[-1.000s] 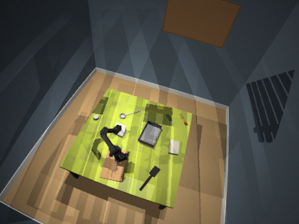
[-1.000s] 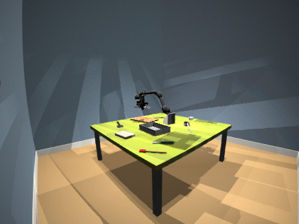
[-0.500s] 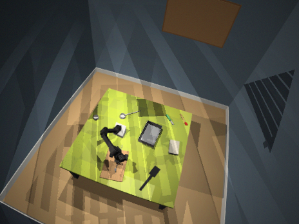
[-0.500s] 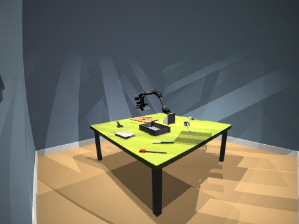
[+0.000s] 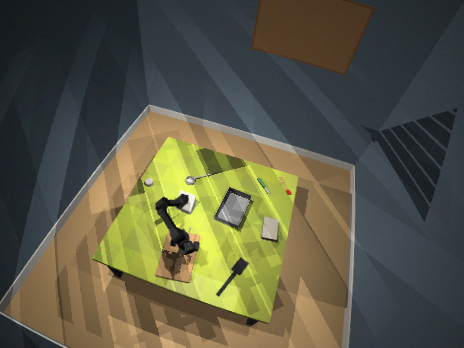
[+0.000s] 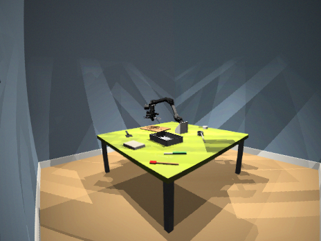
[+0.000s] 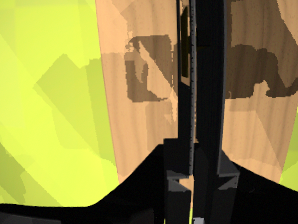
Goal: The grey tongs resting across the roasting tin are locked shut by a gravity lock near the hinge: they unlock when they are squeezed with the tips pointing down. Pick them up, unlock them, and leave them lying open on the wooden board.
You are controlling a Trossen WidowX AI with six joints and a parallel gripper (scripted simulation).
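Right now the wooden board is 11 cm below my gripper tip, 5 cm behind it and 2 cm to the right of it. Round my gripper tip: roasting tin (48 cm to the left, 23 cm ahead, 9 cm below); then yellow piece (5 cm to the right, 4 cm above, 1 cm ahead); then black spatula (36 cm ahead, 12 cm below, 4 cm to the right).
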